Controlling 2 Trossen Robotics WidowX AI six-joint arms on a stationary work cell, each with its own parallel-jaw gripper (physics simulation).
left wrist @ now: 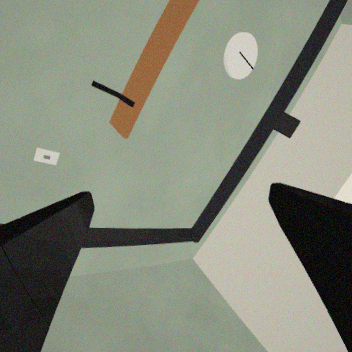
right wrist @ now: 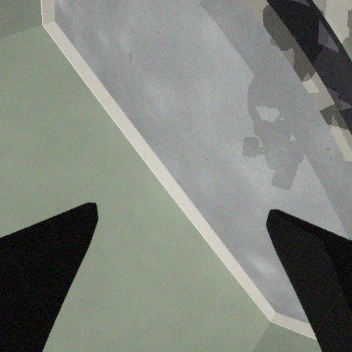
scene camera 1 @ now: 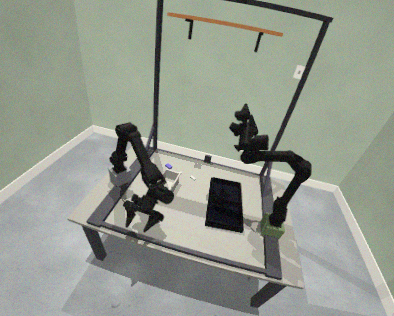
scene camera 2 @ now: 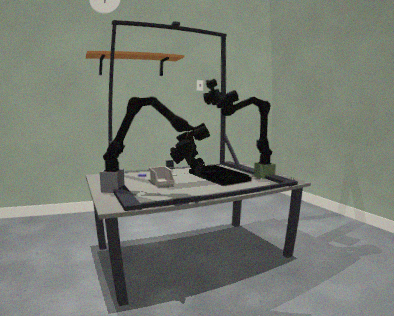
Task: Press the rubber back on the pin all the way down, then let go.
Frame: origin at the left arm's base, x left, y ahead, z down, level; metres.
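Seen in the pictures: left gripper, fingertip midpoint: (left wrist: 181,195) (scene camera 1: 248,109); right gripper, fingertip midpoint: (right wrist: 184,214) (scene camera 1: 135,229) (scene camera 2: 194,170); left arm's base at its link origin: (scene camera 1: 275,221) (scene camera 2: 265,163); right arm's base at its link origin: (scene camera 1: 119,168) (scene camera 2: 111,170).
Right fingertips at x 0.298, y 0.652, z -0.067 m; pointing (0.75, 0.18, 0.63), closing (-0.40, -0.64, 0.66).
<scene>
Offsets run from my right fingertips to a thing's top centre. "pt": to the spot under its first point.
My right gripper (scene camera 1: 138,227) (right wrist: 184,214) is open and empty, above the front left part of the table in scene camera 1. My left gripper (scene camera 1: 238,119) (left wrist: 181,195) is open and empty, raised high above the table's back right part. A small purple piece {dx -0.618, dy +0.055, dz +0.141 m} (scene camera 1: 168,166) (scene camera 2: 142,175) lies near the table's back left. A tiny white piece {dx -0.564, dy -0.138, dz +0.145 m} (scene camera 1: 193,178) lies to its right. Both are too small to tell whether either is the pin or its rubber back. Neither piece shows in a wrist view, and neither gripper touches them.
A pale open-topped box {pt dx -0.497, dy -0.008, dz +0.094 m} (scene camera 1: 172,173) (scene camera 2: 162,183) stands beside the small pieces. A flat black tray {dx -0.416, dy -0.377, dz +0.116 m} (scene camera 1: 224,205) (scene camera 2: 222,175) lies right of centre. A dark upright frame (scene camera 1: 157,75) (scene camera 2: 223,60) rises at the back, with a small dark block {dx -0.787, dy -0.199, dz +0.096 m} (scene camera 1: 207,158) at its base.
</scene>
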